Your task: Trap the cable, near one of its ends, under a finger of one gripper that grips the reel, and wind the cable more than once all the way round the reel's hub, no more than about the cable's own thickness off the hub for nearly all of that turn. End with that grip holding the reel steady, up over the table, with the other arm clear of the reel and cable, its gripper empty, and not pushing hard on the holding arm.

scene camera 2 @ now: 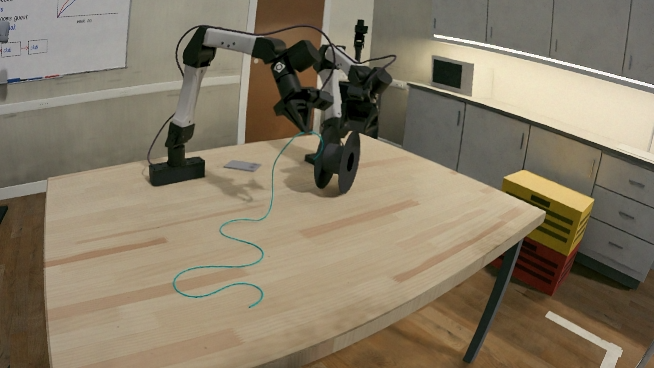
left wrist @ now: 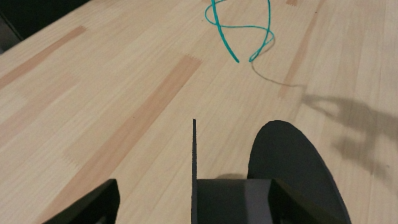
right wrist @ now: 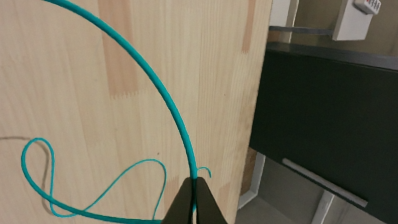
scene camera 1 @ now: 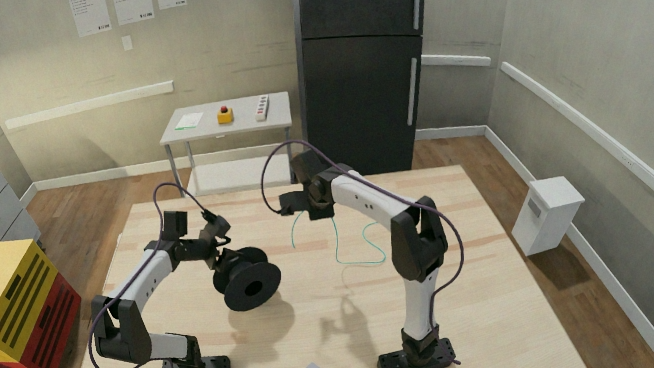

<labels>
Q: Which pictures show my left gripper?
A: Scene camera 2, the left wrist view and scene camera 1 only.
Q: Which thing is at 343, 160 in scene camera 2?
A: A black reel.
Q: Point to a black reel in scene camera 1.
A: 247, 289
</labels>
